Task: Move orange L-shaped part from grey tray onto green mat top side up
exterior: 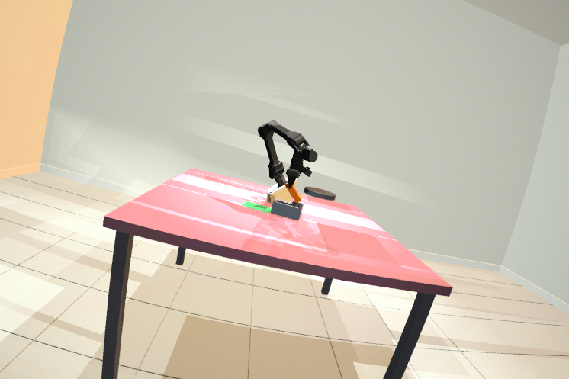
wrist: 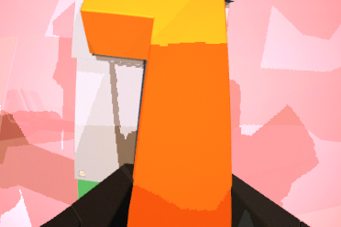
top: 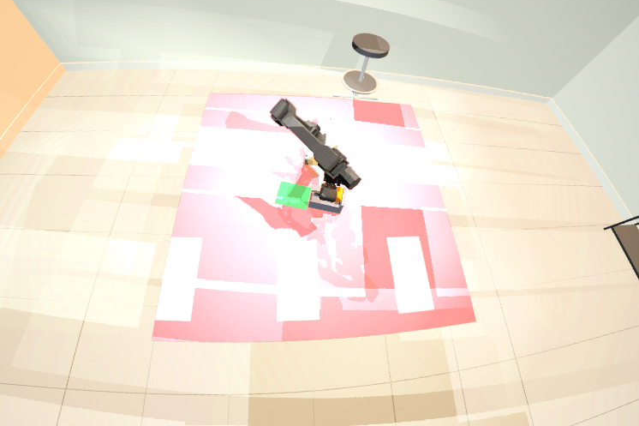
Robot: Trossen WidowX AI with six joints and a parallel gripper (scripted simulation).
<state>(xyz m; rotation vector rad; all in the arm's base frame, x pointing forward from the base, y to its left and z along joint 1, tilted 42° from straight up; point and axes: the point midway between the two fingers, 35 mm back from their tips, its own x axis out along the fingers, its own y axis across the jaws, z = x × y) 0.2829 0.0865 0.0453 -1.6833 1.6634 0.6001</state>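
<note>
Now: gripper tip 4 cm past the green mat, 14 cm to the left of it and 16 cm above it. The rest, counted from my gripper tip: orange L-shaped part (1 cm behind, 3 cm to the left, 3 cm below).
</note>
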